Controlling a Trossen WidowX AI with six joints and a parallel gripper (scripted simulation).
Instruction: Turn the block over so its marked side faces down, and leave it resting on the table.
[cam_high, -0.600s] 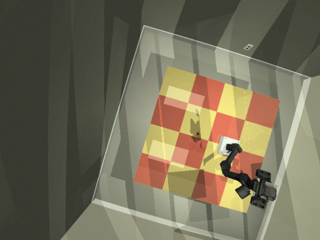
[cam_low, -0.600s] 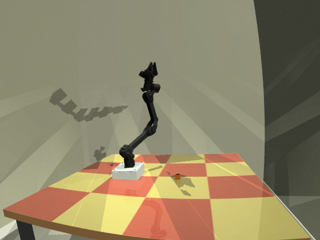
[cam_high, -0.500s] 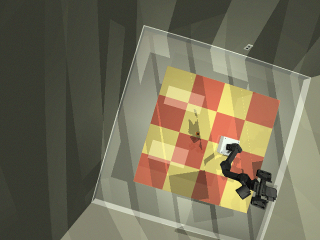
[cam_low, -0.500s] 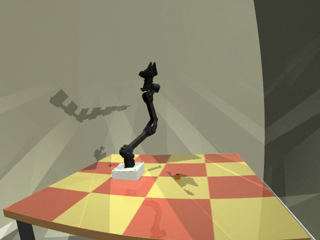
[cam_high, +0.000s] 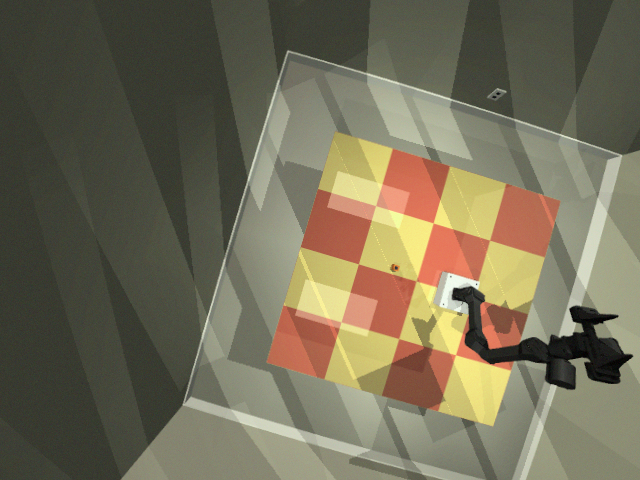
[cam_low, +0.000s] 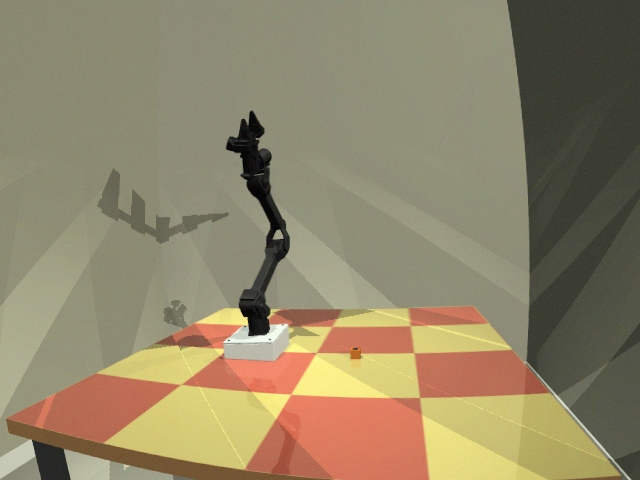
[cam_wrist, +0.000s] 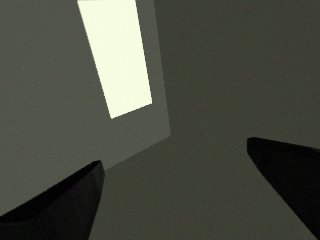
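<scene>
Now: the block 320 mm ahead of my gripper tip, 20 mm to the right of it and 780 mm below it.
</scene>
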